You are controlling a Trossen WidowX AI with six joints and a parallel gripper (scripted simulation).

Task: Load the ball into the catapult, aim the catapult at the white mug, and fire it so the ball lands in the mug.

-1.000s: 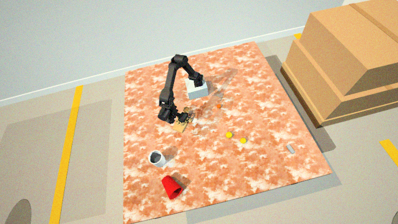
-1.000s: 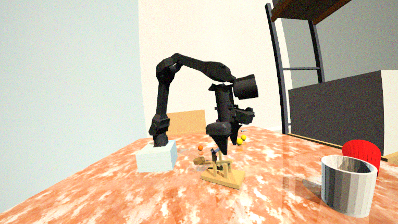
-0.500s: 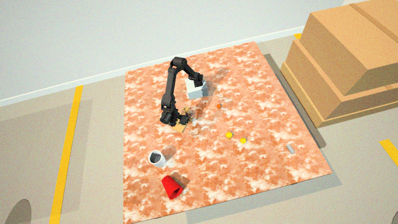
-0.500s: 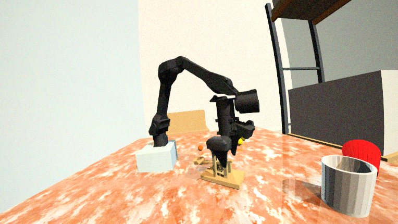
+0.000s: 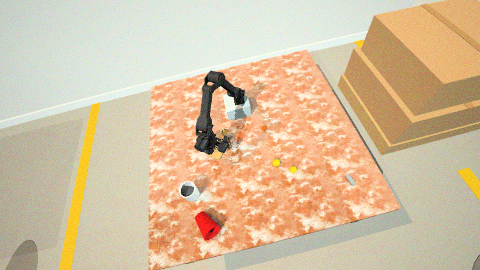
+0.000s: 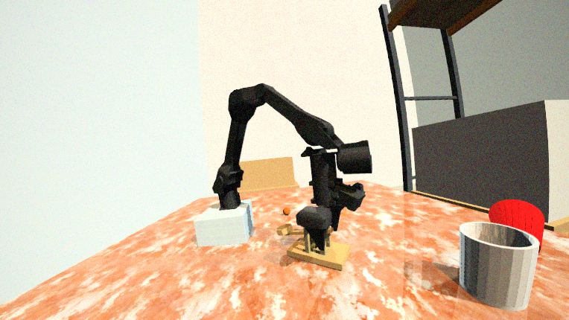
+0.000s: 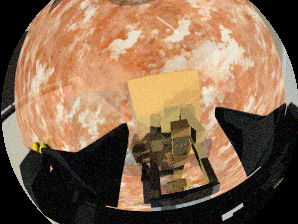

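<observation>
Now: gripper tip 100 mm past the orange ball, 320 mm to the right of it and 30 mm above it. Round my gripper tip: white mug (240 mm ahead, 160 mm to the right, 20 mm below); then small grey block (320 mm ahead, 710 mm to the left, 40 mm below); then wooden catapult (50 mm behind, 50 mm to the left, 10 mm above).
</observation>
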